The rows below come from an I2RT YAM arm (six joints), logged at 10 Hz.
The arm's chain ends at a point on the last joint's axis. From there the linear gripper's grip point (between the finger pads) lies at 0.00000 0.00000 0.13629 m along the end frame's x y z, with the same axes.
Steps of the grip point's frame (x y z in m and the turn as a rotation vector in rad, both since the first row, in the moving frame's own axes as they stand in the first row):
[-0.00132 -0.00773 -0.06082 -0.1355 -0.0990 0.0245]
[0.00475 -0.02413 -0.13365 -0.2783 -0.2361 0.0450]
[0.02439 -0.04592 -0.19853 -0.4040 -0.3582 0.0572]
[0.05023 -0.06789 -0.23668 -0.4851 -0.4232 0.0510]
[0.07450 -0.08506 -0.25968 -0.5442 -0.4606 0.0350]
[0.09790 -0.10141 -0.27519 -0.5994 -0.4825 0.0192]
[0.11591 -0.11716 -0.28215 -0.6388 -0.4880 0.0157]
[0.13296 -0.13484 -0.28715 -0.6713 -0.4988 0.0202]
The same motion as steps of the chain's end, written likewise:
[0.01233 -0.02594 -0.05891 -0.1355 -0.0990 0.0245]
[0.03705 -0.06049 -0.12468 -0.2783 -0.2361 0.0450]
[0.07238 -0.09695 -0.17915 -0.4040 -0.3582 0.0572]
[0.10561 -0.12808 -0.20941 -0.4851 -0.4232 0.0510]
[0.13332 -0.15204 -0.22649 -0.5442 -0.4606 0.0350]
[0.15810 -0.17467 -0.23680 -0.5994 -0.4825 0.0192]
[0.17613 -0.19465 -0.24044 -0.6388 -0.4880 0.0157]
[0.19416 -0.21538 -0.24220 -0.6713 -0.4988 0.0202]

